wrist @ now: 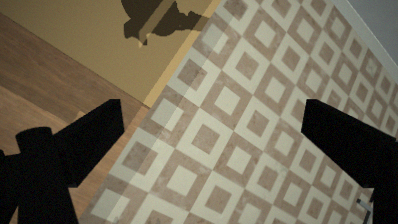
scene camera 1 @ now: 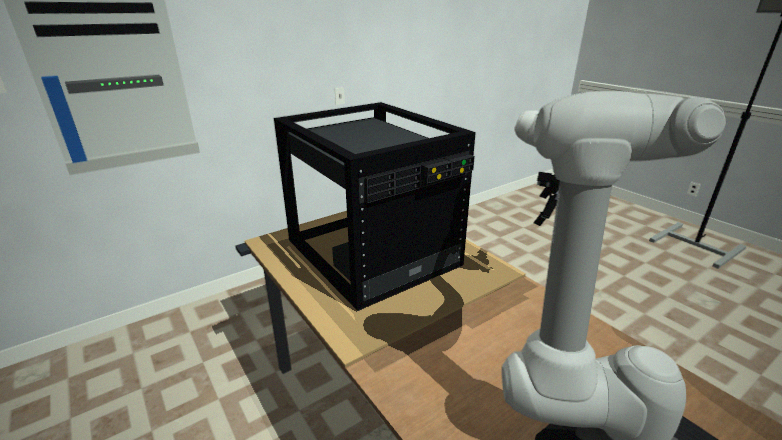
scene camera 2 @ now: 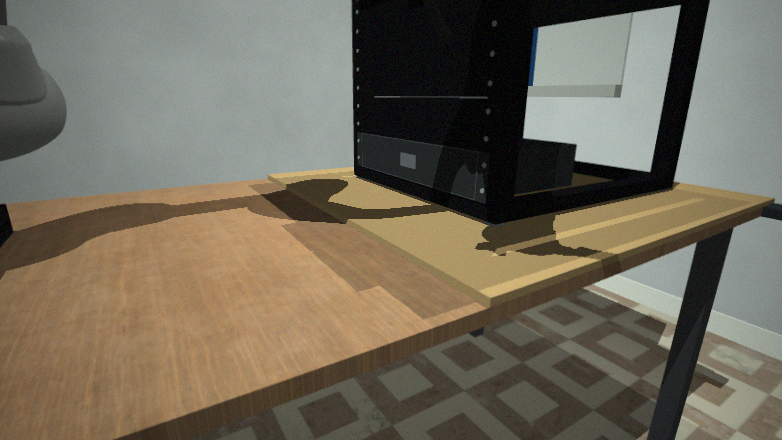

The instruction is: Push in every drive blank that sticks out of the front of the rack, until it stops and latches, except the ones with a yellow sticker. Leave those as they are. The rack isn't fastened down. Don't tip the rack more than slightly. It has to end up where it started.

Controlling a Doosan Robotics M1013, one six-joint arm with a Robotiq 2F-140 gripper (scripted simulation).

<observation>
A black rack shows in scene camera 1 and in scene camera 2; in the wrist view it is out of frame. The same spot on the black rack: [scene camera 2: 461, 153] is [scene camera 1: 449, 249].
</observation>
